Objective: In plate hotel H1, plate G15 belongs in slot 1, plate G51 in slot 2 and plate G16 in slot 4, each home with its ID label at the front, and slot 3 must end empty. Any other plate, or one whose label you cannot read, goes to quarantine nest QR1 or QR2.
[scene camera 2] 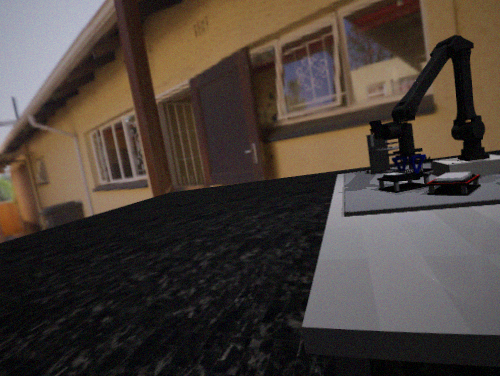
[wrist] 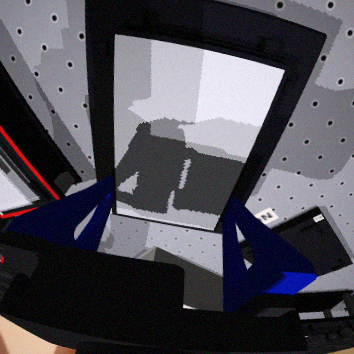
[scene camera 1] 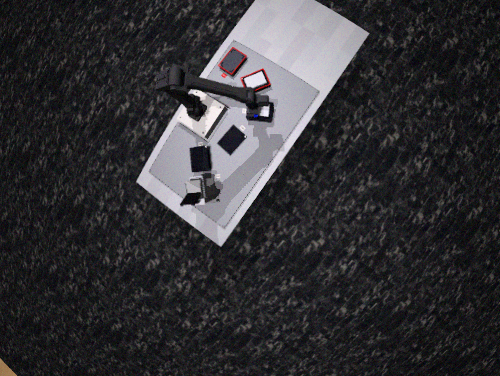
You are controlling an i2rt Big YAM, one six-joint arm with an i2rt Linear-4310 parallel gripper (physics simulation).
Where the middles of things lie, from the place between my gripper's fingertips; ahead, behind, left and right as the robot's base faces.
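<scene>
Black plate (wrist: 323, 252): 24 cm to the right of my hand, 5 cm below, 3 cm behind.
</scene>
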